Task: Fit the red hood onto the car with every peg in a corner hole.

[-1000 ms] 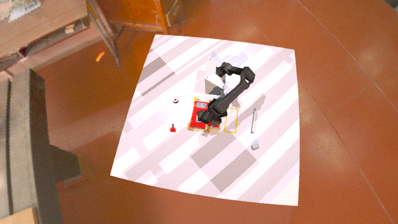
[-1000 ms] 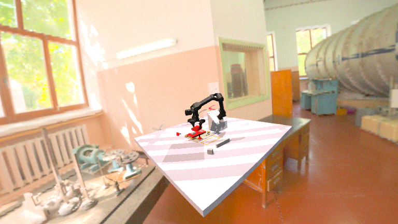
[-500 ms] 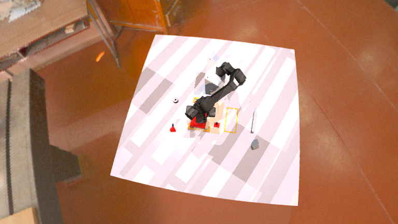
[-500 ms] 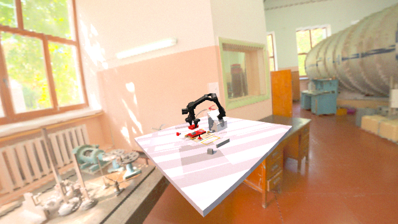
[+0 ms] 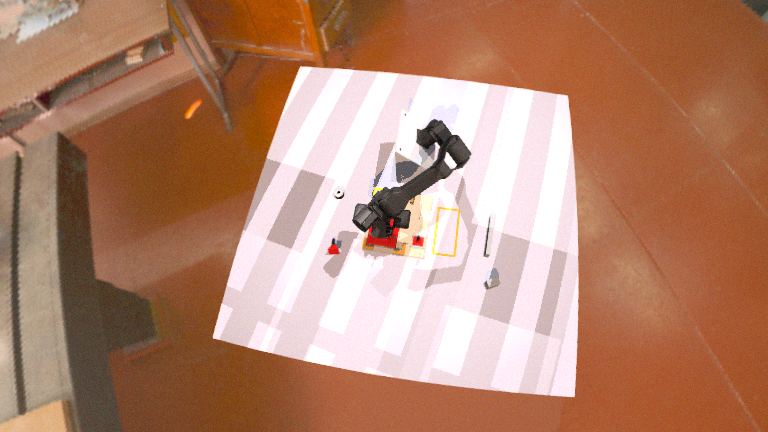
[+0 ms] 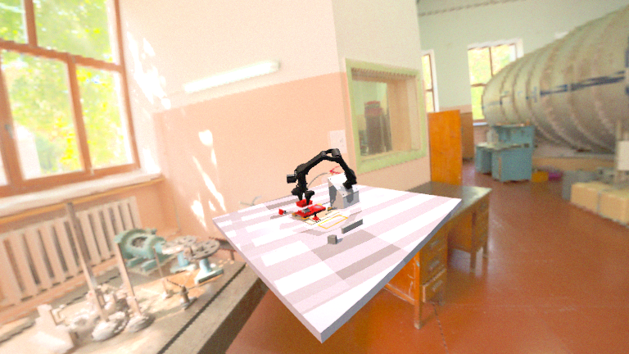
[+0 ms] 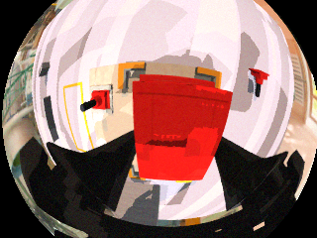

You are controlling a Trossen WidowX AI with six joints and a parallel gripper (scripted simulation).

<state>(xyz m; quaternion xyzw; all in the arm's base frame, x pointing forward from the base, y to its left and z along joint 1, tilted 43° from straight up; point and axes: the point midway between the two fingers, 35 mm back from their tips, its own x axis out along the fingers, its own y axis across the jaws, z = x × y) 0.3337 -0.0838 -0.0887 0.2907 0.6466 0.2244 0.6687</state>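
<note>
Right now the beige jig is 70 mm below my gripper tip, 40 mm to the left of it and 40 mm behind it. From my gripper tip the other things lie so: grey bar 390 mm to the left, 70 mm below, 10 mm behind; red hood 10 mm above; white ring 190 mm to the right, 150 mm behind, 80 mm below.
</note>
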